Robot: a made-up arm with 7 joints.
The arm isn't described. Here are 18 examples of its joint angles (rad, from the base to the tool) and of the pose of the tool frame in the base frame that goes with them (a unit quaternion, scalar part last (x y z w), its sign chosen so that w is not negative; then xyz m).
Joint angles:
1: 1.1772 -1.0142 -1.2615 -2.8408 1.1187 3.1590 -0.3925
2: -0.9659 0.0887 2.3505 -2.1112 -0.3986 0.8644 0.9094
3: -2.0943 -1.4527 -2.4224 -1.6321 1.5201 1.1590 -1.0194
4: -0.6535 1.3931 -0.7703 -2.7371 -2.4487 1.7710 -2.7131
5: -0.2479 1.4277 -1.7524 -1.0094 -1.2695 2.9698 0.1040
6: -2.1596 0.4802 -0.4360 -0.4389 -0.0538 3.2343 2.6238
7: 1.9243 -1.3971 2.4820 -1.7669 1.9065 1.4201 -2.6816
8: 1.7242 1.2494 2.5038 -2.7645 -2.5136 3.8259 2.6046
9: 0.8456 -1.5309 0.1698 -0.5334 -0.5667 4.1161 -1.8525
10: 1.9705 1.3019 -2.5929 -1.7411 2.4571 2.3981 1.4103
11: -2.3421 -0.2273 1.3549 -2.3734 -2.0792 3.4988 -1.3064
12: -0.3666 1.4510 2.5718 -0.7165 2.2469 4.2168 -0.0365
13: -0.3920 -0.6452 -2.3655 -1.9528 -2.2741 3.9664 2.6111
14: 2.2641 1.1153 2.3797 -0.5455 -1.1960 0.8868 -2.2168
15: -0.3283 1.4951 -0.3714 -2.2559 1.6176 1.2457 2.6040
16: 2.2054 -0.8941 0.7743 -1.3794 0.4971 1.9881 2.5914
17: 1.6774 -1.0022 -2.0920 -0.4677 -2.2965 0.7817 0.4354
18: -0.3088 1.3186 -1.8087 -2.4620 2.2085 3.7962 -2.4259
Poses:
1: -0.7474 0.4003 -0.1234 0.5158 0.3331 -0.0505 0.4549
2: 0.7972 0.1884 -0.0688 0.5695 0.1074 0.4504 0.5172
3: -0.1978 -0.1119 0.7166 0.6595 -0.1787 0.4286 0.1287
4: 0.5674 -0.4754 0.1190 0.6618 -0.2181 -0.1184 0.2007
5: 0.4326 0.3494 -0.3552 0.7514 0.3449 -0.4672 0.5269
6: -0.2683 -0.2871 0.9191 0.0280 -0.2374 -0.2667 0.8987
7: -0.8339 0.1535 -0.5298 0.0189 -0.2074 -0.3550 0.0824
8: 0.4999 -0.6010 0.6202 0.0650 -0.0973 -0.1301 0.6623
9: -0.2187 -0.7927 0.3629 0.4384 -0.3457 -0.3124 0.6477
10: -0.3291 0.3351 -0.0592 0.8808 0.1985 0.1187 0.9421
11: 0.2572 0.9168 -0.1450 0.2689 0.2508 -0.2574 0.4822
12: -0.1118 0.6061 0.6849 0.3886 0.4208 0.0138 0.7198
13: -0.0593 0.8676 -0.4899 0.0604 -0.3663 -0.1704 0.4283
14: 0.8979 -0.3103 0.0408 0.3096 -0.4429 0.1752 0.8669
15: -0.6592 -0.3548 -0.5825 0.3167 -0.0154 -0.1529 0.0178
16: -0.7759 -0.2936 0.5036 0.2412 -0.2353 -0.2450 0.9846
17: 0.3141 -0.7436 -0.3439 0.4797 0.2130 -0.5435 0.6679
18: 0.3256 -0.4945 -0.5731 0.5666 -0.1168 -0.2787 0.5934
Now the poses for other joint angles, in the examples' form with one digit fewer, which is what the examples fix.
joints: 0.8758 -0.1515 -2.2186 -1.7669 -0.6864 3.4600 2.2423
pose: -0.103 0.704 -0.675 0.195 0.123 -0.448 0.697
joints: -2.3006 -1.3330 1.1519 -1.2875 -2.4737 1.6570 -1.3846
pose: -0.258 -0.308 -0.802 0.441 0.545 -0.069 0.749
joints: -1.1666 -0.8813 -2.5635 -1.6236 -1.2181 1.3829 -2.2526
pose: -0.746 0.420 -0.334 0.395 -0.440 0.324 0.276
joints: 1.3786 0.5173 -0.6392 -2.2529 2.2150 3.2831 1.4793
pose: -0.136 0.952 -0.039 0.271 0.319 0.184 0.355
